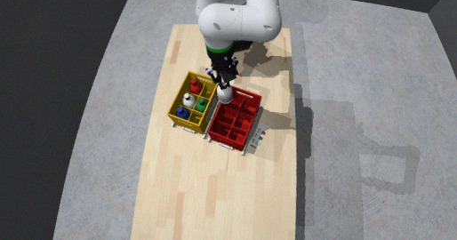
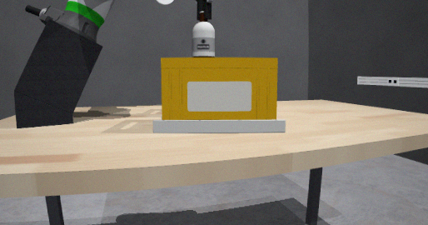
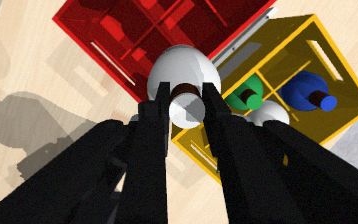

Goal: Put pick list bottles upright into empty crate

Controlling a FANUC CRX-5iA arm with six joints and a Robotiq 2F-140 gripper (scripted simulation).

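Right now my hand is 270 mm above the red crate, 70 mm to the right of it and 60 mm short of it. The rest, counted from my hand: green bottle 260 mm below, 120 mm to the right, 40 mm ahead; yellow crate 270 mm below, 170 mm to the right, 30 mm ahead; red bottle 260 mm below, 200 mm to the right, 60 mm behind.
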